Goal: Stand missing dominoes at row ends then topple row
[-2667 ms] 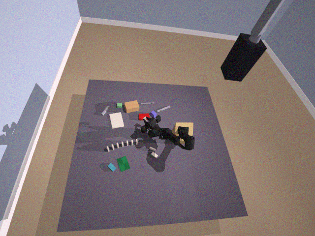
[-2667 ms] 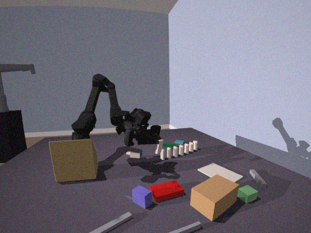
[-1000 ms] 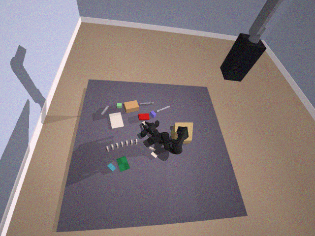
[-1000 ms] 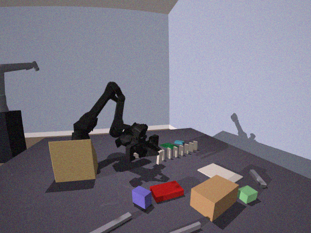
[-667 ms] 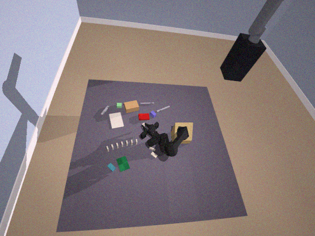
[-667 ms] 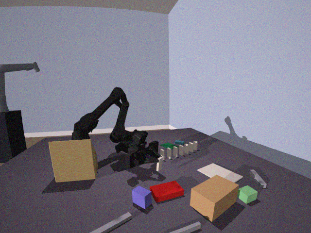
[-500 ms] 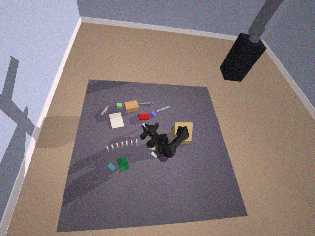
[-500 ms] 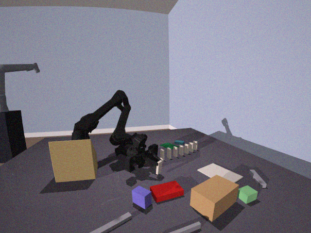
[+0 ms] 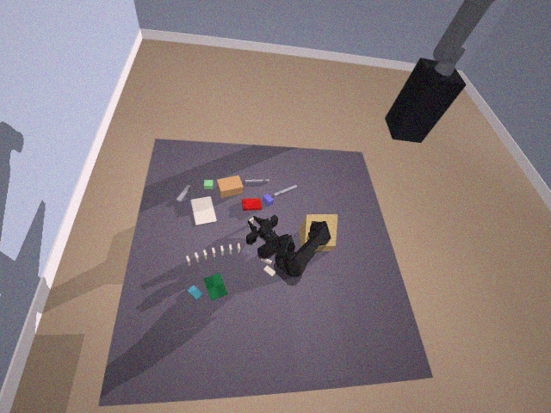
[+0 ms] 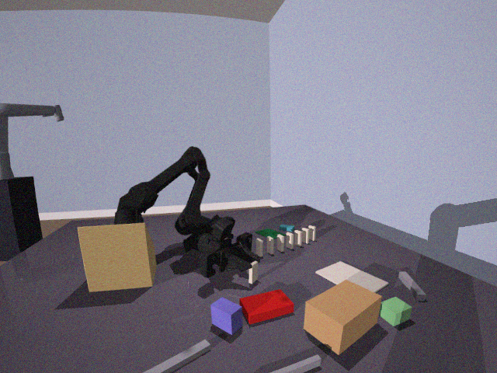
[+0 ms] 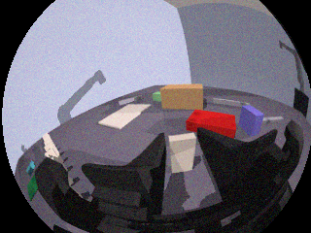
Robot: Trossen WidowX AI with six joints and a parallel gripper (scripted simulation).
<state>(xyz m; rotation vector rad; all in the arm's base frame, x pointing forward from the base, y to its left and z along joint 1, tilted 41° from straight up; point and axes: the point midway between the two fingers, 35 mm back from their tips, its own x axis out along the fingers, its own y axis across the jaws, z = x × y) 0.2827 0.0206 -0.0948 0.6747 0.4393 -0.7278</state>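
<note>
Right now the red block is 1 cm behind my gripper tip, 11 cm to the right of it and 4 cm below it. Round my gripper tip: orange box (12 cm ahead, 20 cm to the right, 2 cm below); then white sheet (24 cm ahead, 6 cm to the right, 5 cm below); then purple cube (9 cm behind, 14 cm to the right, 3 cm below).
</note>
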